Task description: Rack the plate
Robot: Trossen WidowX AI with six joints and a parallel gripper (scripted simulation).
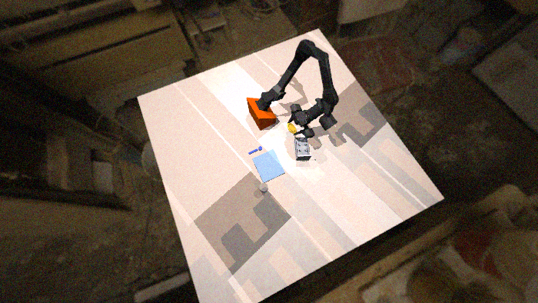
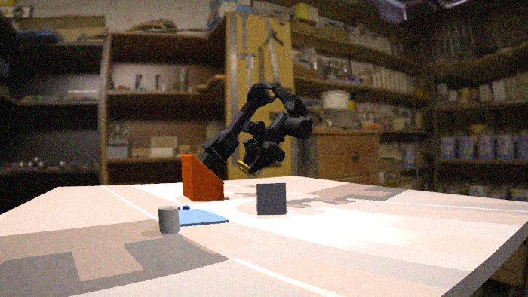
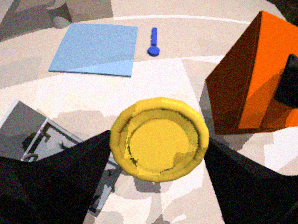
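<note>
Right now the dish rack is 100 mm ahead of my gripper tip, 40 mm to the left of it and 80 mm below it. Also, from my gripper tip: yellow plate (10 mm above); then light blue mat (120 mm ahead, 180 mm to the right, 100 mm below).
</note>
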